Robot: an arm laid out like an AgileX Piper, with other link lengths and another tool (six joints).
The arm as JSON. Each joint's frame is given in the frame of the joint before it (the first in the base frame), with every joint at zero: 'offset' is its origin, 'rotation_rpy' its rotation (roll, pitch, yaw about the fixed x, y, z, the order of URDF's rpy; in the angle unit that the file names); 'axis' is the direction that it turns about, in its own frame. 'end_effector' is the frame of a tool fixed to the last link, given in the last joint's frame.
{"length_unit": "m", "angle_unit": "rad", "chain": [
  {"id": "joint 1", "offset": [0.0, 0.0, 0.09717], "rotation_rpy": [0.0, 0.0, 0.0], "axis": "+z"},
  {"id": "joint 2", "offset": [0.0, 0.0, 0.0], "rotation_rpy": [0.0, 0.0, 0.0], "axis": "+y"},
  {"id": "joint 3", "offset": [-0.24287, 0.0, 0.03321], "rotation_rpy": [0.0, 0.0, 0.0], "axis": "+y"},
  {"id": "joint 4", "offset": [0.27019, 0.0, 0.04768], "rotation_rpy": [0.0, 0.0, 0.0], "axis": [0.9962, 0.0, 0.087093]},
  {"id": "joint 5", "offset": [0.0, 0.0, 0.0], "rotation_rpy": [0.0, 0.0, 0.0], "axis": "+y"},
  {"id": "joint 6", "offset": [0.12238, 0.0, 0.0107], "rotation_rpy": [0.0, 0.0, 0.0], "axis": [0.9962, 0.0, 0.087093]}
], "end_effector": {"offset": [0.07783, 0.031, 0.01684], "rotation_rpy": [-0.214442, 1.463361, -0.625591]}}
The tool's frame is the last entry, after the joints.
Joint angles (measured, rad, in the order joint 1, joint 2, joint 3, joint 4, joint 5, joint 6), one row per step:
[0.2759 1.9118 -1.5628 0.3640 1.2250 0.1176]
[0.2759 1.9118 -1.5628 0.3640 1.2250 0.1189]
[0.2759 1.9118 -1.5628 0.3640 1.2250 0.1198]
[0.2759 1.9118 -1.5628 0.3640 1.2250 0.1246]
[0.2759 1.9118 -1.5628 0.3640 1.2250 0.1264]
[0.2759 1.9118 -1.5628 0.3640 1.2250 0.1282]
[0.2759 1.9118 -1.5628 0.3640 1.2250 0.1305]
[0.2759 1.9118 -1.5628 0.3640 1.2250 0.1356]
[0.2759 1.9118 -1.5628 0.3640 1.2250 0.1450]
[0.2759 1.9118 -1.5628 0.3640 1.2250 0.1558]
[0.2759 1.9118 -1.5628 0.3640 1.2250 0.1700]
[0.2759 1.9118 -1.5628 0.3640 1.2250 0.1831]
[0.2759 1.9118 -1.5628 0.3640 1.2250 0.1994]
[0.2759 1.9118 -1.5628 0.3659 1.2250 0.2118]
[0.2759 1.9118 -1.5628 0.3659 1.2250 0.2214]
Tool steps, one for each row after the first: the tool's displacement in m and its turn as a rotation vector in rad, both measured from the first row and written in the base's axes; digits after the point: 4 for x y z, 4 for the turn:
[0.0000 0.0000 0.0000 0.0000 0.0005 -0.0012]
[0.0001 0.0000 0.0000 0.0000 0.0008 -0.0021]
[0.0002 -0.0001 0.0000 0.0000 0.0024 -0.0066]
[0.0003 -0.0001 0.0000 0.0000 0.0031 -0.0082]
[0.0003 -0.0001 0.0000 0.0001 0.0037 -0.0099]
[0.0004 -0.0001 0.0000 0.0001 0.0045 -0.0121]
[0.0006 -0.0001 -0.0001 0.0001 0.0063 -0.0169]
[0.0009 -0.0002 -0.0001 0.0001 0.0096 -0.0257]
[0.0012 -0.0003 -0.0001 0.0002 0.0133 -0.0358]
[0.0016 -0.0005 -0.0002 0.0003 0.0183 -0.0491]
[0.0020 -0.0006 -0.0002 0.0003 0.0229 -0.0614]
[0.0025 -0.0008 -0.0003 0.0004 0.0286 -0.0766]
[0.0029 -0.0006 -0.0001 0.0022 0.0335 -0.0887]
[0.0032 -0.0007 -0.0002 0.0023 0.0369 -0.0977]

